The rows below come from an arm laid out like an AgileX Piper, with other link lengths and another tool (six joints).
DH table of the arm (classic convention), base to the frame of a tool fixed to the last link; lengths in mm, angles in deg. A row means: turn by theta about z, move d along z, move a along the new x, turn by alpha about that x. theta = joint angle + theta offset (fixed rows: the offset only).
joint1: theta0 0, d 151.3, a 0, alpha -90
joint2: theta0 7.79, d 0, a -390.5, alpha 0
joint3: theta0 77.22, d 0, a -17.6, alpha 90
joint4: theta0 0, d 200.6, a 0, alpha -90
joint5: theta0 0, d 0, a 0, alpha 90
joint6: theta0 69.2, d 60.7, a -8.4, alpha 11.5
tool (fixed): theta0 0, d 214.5, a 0, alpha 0
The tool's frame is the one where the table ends.
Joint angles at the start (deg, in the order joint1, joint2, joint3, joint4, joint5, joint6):
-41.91, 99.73, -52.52, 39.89, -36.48, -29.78
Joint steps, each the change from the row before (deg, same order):
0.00, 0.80, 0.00, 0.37, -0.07, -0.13
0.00, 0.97, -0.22, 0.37, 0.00, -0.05
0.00, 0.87, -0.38, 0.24, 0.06, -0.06
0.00, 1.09, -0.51, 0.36, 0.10, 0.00
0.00, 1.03, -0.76, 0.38, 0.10, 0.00
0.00, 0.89, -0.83, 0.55, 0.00, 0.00
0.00, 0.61, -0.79, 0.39, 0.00, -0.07
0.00, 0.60, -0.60, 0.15, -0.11, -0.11
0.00, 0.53, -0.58, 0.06, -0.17, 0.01
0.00, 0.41, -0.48, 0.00, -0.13, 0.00
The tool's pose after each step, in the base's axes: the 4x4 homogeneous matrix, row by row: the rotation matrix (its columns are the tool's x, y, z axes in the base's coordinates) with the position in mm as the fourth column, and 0 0 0 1 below. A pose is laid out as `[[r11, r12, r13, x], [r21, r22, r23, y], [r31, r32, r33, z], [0, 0, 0, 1]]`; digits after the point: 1 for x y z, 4 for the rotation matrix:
[[0.8088, 0.4942, 0.3186, 295.9], [0.4633, -0.2019, -0.8629, -430.7], [-0.3621, 0.8456, -0.3923, 303.8], [0, 0, 0, 1]]
[[0.8081, 0.4996, 0.3120, 297.6], [0.4642, -0.2140, -0.8595, -433.0], [-0.3626, 0.8394, -0.4048, 296.1], [0, 0, 0, 1]]
[[0.8071, 0.5037, 0.3079, 299.9], [0.4655, -0.2222, -0.8567, -435.4], [-0.3632, 0.8348, -0.4138, 290.3], [0, 0, 0, 1]]
[[0.8070, 0.5071, 0.3027, 302.7], [0.4668, -0.2336, -0.8530, -438.3], [-0.3618, 0.8296, -0.4252, 282.9], [0, 0, 0, 1]]
[[0.8085, 0.5068, 0.2991, 306.1], [0.4666, -0.2423, -0.8507, -441.7], [-0.3587, 0.8273, -0.4323, 277.5], [0, 0, 0, 1]]
[[0.8130, 0.5020, 0.2949, 308.9], [0.4631, -0.2505, -0.8502, -445.3], [-0.3530, 0.8278, -0.4361, 273.9], [0, 0, 0, 1]]
[[0.8167, 0.4972, 0.2930, 311.5], [0.4598, -0.2535, -0.8511, -448.4], [-0.3489, 0.8298, -0.4357, 272.9], [0, 0, 0, 1]]
[[0.8177, 0.4966, 0.2911, 313.7], [0.4576, -0.2539, -0.8522, -451.1], [-0.3493, 0.8300, -0.4348, 271.5], [0, 0, 0, 1]]
[[0.8194, 0.4944, 0.2901, 315.9], [0.4549, -0.2529, -0.8539, -453.8], [-0.3488, 0.8316, -0.4321, 270.8], [0, 0, 0, 1]]
[[0.8204, 0.4930, 0.2898, 317.8], [0.4530, -0.2511, -0.8554, -456.0], [-0.3489, 0.8330, -0.4294, 270.6], [0, 0, 0, 1]]

